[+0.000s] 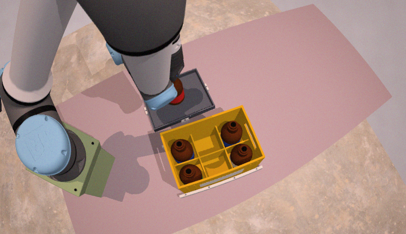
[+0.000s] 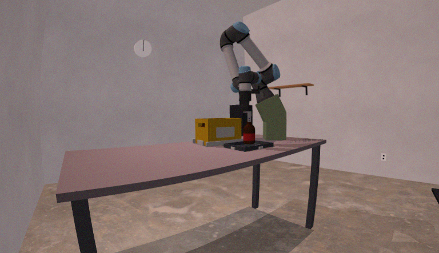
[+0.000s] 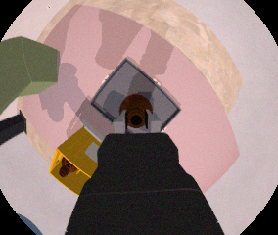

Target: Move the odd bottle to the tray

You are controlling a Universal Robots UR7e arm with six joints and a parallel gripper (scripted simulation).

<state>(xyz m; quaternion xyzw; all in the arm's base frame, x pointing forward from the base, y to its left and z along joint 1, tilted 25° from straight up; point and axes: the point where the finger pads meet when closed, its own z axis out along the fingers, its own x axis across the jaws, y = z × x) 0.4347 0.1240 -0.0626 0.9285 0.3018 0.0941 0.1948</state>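
My gripper is now 160 mm above the dark tray. The rest, counted from my hand: glass bottle: 70 mm ahead, 340 mm to the right, 90 mm below; crate: 10 mm behind, 280 mm to the right, 90 mm below.
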